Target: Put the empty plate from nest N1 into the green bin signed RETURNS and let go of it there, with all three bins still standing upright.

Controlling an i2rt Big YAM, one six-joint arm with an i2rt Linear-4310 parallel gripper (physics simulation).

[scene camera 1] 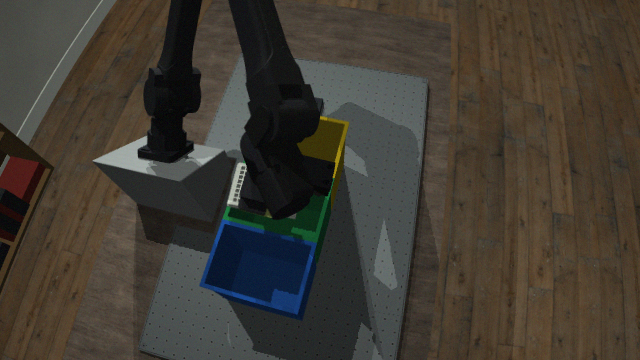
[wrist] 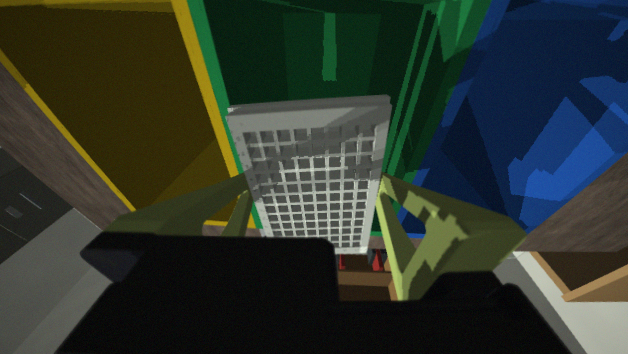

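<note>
The empty plate is a white grid of square wells. My gripper is shut on it, with one yellow-green finger at each long side. In the wrist view the plate shows over the green bin, and the bin's inside shows beyond its far edge. In the scene view the green bin stands between the yellow bin and the blue bin. All three bins stand upright. The arm hides the fingers and most of the plate in the scene view. No RETURNS sign can be read.
The bins stand on a grey perforated board. The arm's pale wedge-shaped base is left of the bins. A wooden shelf with red and black things stands at the far left. A dark object shows partly behind the arm near the yellow bin.
</note>
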